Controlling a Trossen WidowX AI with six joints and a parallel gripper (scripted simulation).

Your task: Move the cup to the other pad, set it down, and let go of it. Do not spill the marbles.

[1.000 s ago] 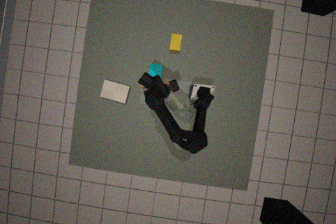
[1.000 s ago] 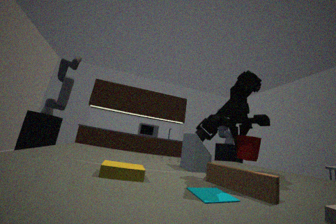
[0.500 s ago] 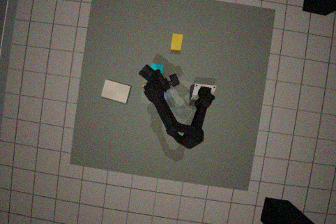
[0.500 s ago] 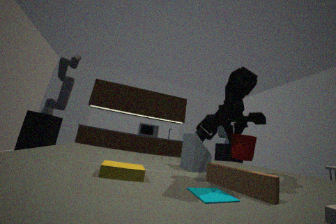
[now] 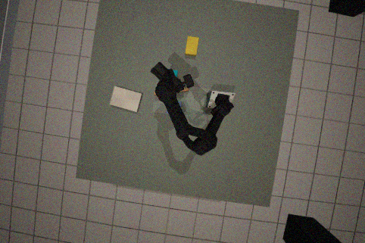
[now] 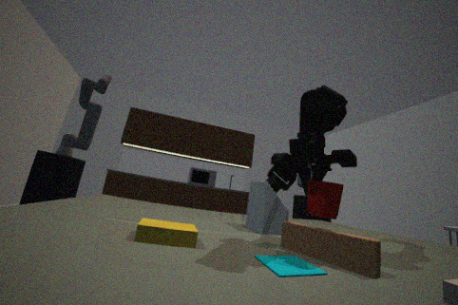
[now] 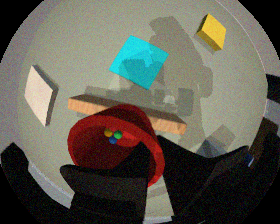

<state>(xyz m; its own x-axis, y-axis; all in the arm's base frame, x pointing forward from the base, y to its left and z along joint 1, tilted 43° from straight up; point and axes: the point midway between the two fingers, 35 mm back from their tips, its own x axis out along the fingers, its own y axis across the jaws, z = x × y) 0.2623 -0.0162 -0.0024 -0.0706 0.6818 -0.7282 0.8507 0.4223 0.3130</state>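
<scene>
Now: gripper tip 130 mm above the flat cyan pad, 80 mm to the left of it and 60 mm short of it. From my gripper tip the other things lie so: yellow block (290 mm to the right, 100 mm below, 40 mm behind); then low wooden barrier (100 mm below, 30 mm ahead, 10 mm to the left); then red cup (30 mm ahead, 20 mm to the left).
</scene>
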